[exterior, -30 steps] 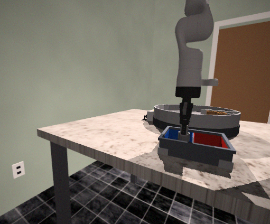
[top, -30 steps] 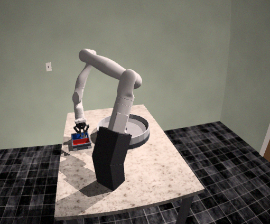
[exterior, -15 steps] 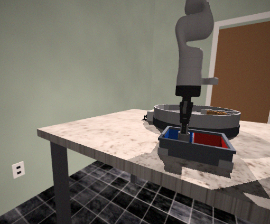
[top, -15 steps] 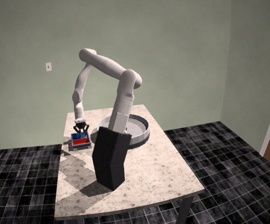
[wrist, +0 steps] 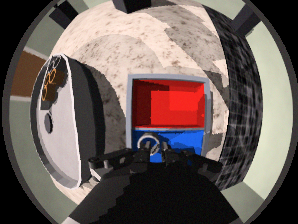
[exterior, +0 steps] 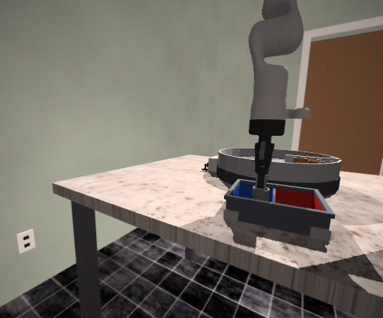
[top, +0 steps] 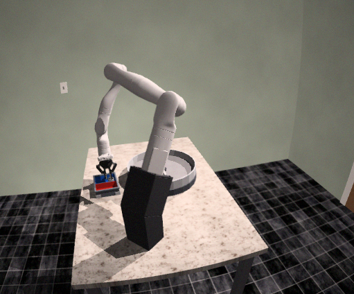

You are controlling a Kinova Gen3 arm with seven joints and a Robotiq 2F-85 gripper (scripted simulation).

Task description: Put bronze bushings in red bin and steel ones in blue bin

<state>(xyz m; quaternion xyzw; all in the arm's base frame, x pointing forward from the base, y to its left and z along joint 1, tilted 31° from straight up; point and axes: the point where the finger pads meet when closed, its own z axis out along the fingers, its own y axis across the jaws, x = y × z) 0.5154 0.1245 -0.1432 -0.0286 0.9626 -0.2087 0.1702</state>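
The bin tray is 3 cm behind my hand, 2 cm to the left of it and 4 cm below it. The rest, counted from my hand: turntable: 2 cm behind, 33 cm to the right, 1 cm below.
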